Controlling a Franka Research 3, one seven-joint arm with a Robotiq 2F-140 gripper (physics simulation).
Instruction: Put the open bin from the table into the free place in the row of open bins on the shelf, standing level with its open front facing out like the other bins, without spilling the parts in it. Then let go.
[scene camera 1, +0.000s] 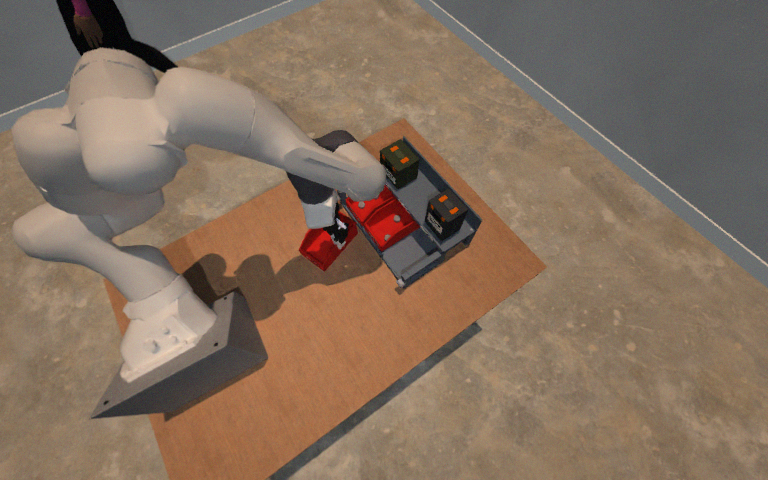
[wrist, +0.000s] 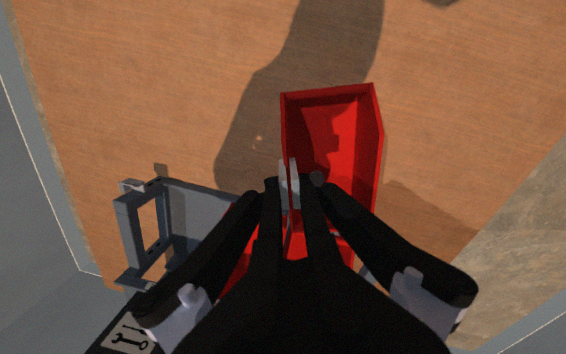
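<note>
The red open bin (scene camera 1: 318, 250) (wrist: 350, 125) is at the table's shelf side, beside the grey shelf (scene camera 1: 451, 178) (wrist: 127, 230). A round grey part (wrist: 317, 178) shows in it beside the fingertips; others may be hidden. My gripper (scene camera 1: 339, 242) (wrist: 288, 169) is nearly closed, with one long side wall of this bin pinched between its fingertips. Whether the bin's base touches the table is unclear. Two red bins (scene camera 1: 368, 204) (scene camera 1: 394, 230) with grey parts stand side by side on the shelf. The free place (scene camera 1: 406, 260) is at the row's lower end in the scene view.
Two dark boxes with orange latches (scene camera 1: 399, 163) (scene camera 1: 446, 215) stand on the shelf behind the red bins. The shelf has raised edges and an upright end frame. The arm's grey pedestal (scene camera 1: 198, 362) stands on the wooden table (scene camera 1: 317, 350). A person (scene camera 1: 116, 28) stands beyond the arm.
</note>
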